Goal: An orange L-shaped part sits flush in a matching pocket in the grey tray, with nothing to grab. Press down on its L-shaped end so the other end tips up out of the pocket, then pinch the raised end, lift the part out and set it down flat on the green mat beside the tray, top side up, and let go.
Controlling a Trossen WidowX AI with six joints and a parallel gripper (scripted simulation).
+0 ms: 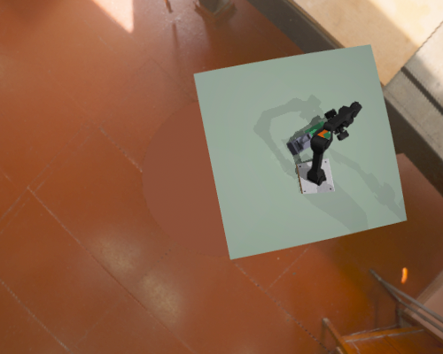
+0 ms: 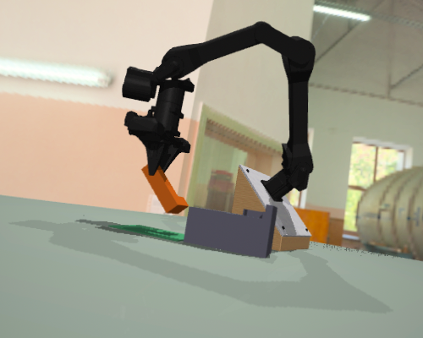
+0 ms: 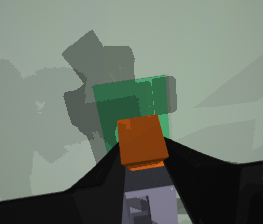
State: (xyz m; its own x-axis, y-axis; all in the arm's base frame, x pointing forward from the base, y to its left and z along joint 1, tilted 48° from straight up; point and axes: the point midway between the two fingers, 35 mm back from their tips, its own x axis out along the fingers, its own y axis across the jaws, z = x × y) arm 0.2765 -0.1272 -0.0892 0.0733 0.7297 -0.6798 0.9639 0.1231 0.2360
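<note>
Now: gripper tip 1 cm past the green mat, 2 cm to the right of it and 13 cm above it. The rest, counted from my gripper tip: orange part (2 cm behind, 3 cm to the left, 3 cm below).
</note>
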